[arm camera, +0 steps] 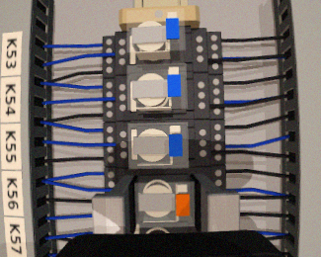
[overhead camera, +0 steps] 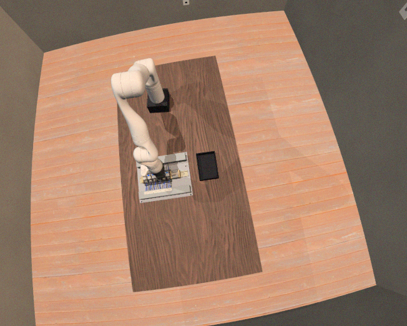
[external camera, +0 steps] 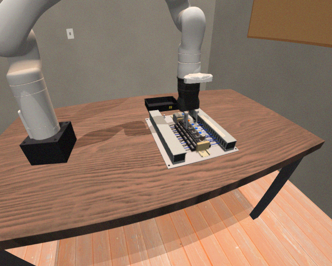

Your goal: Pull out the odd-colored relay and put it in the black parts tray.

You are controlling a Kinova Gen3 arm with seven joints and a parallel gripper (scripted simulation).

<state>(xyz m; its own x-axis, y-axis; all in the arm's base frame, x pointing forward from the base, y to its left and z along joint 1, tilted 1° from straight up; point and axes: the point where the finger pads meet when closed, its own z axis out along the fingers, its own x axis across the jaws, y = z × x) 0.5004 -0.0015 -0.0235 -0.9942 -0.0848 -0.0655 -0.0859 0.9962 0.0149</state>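
Now: the grey relay 1 cm below my hand. From my hand the other things lie so: relay panel: 4 cm below, 2 cm to the left; black parts tray: 29 cm to the left, 5 cm behind, 4 cm below.
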